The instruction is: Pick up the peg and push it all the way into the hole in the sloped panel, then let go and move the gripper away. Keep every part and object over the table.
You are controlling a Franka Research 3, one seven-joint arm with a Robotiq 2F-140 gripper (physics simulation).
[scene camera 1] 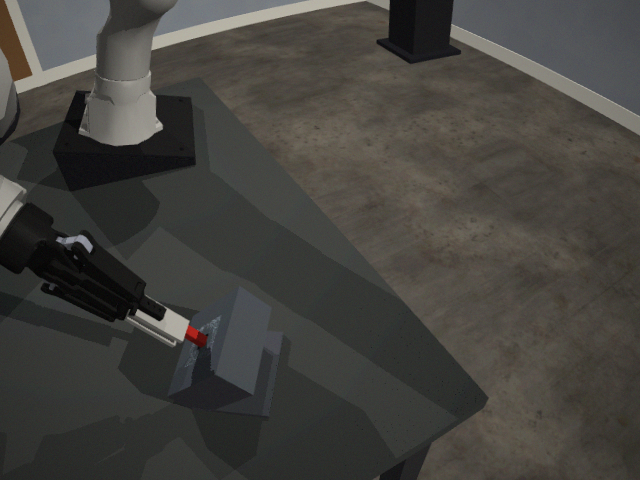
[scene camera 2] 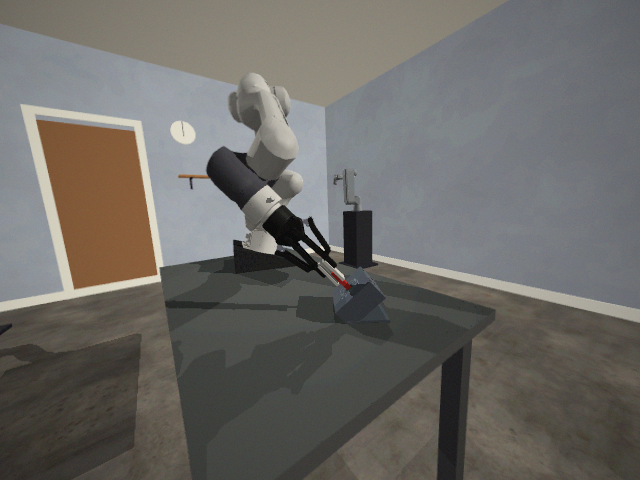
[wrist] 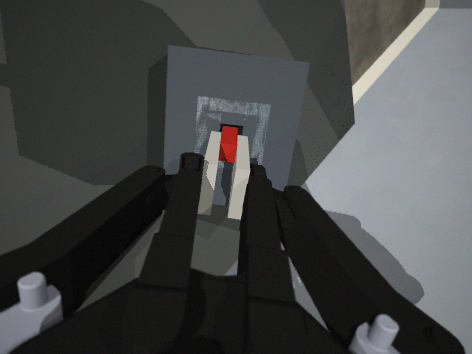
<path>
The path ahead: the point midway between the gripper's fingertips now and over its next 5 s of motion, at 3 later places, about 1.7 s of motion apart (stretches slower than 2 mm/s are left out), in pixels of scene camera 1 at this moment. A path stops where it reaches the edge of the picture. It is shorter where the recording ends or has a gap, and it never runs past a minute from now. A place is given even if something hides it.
The gripper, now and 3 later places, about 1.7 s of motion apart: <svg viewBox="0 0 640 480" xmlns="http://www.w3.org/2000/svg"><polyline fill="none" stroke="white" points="180,334 181,341 152,337 148,315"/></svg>
</path>
